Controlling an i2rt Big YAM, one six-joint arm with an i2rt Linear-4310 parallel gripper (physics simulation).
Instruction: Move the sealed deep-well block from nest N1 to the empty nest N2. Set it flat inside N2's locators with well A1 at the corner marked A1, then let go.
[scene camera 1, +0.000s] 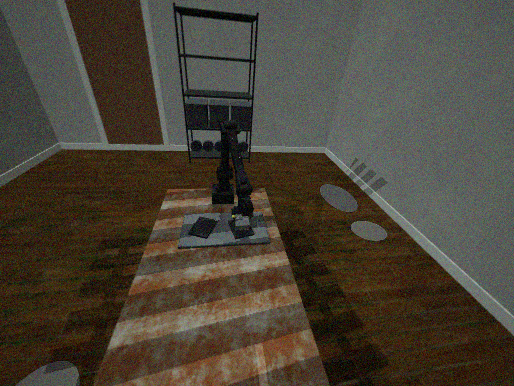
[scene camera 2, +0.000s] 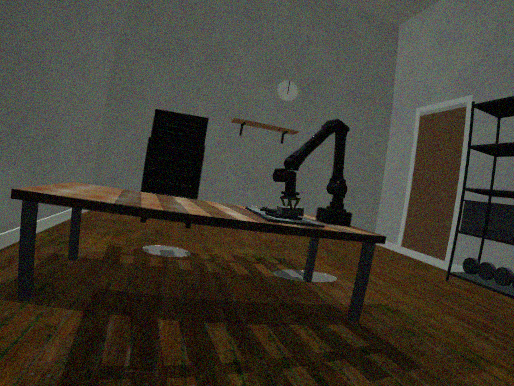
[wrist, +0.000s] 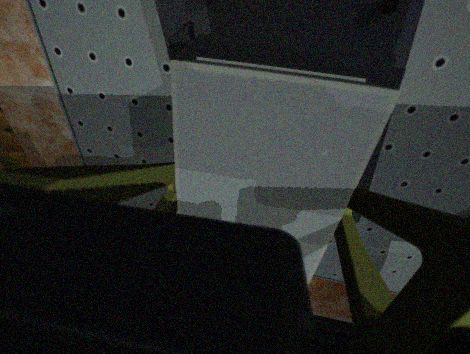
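Where they show: gripper, fingertip midpoint: (scene camera 1: 241, 220) (scene camera 2: 289, 210) (wrist: 258, 182); arm's base, link origin: (scene camera 1: 223, 188) (scene camera 2: 335, 210).
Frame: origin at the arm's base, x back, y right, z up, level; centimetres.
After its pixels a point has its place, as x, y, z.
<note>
The sealed deep-well block (scene camera 1: 241, 224) @[-38.1, -13.3, -1.7] (scene camera 2: 286, 210) @[-36.0, -18.1, -2.8] (wrist: 273, 133) @[-36.9, -13.9, -1.4] has a flat pale grey top. It sits between my yellow-tipped fingers. My gripper (scene camera 1: 240, 217) @[-33.3, -13.6, -2.9] (scene camera 2: 289, 203) @[-33.3, -13.6, -2.9] (wrist: 258, 182) @[-33.3, -13.6, -2.9] is shut on the block across its width. The block is over the right-hand dark nest (scene camera 1: 245, 233) @[-41.6, -15.9, -5.8] (wrist: 285, 30) @[-40.4, -14.4, -5.8] on the grey perforated baseplate (scene camera 1: 224, 240) @[-46.6, -3.6, -7.0] (scene camera 2: 309, 221) @[-23.4, -20.7, -6.7] (wrist: 101, 49) @[-37.2, -25.1, -7.0]. I cannot tell whether it rests in that nest or hangs just above it. The other dark nest (scene camera 1: 202, 227) @[-36.9, 10.4, -5.8] lies empty at the left of the baseplate. The A1 marks are too small to read.
The baseplate lies on a long striped wooden table (scene camera 1: 207, 299) @[-82.0, 1.4, -8.3] (scene camera 2: 124, 199) @[-117.1, -24.6, -8.3]. The arm's base (scene camera 1: 222, 194) @[-7.5, 0.5, -0.3] (scene camera 2: 333, 216) @[-4.4, -7.6, -3.4] stands just behind the baseplate. A black shelf rack (scene camera 1: 177, 62) (scene camera 2: 496, 106) stands against the wall beyond the table.
</note>
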